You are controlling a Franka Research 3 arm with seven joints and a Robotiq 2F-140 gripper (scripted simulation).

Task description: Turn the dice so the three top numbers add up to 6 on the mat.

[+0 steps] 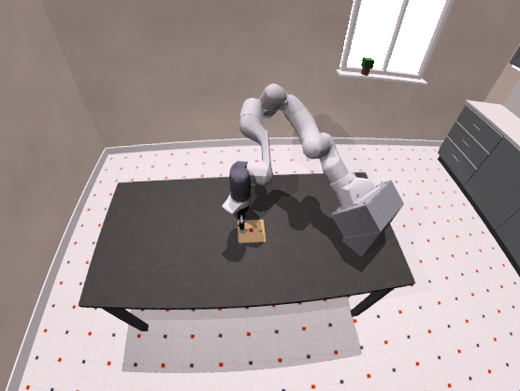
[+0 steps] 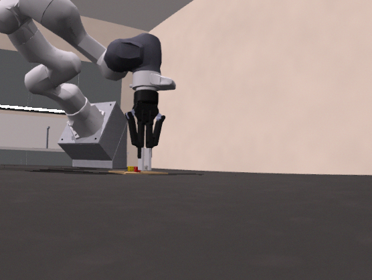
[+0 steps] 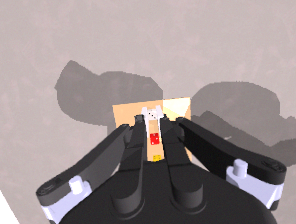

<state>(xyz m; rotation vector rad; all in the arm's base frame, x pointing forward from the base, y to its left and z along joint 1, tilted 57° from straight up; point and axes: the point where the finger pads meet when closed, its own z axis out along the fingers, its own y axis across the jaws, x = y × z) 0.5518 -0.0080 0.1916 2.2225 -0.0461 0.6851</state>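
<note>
My hand is 30 mm above the white die. Also, from my hand: tan mat: 50 mm behind, 40 mm below, 10 mm to the left; then yellow die: 90 mm behind, 30 mm to the left, 30 mm below; then red die: 50 mm behind, 30 mm below, 10 mm to the left.
</note>
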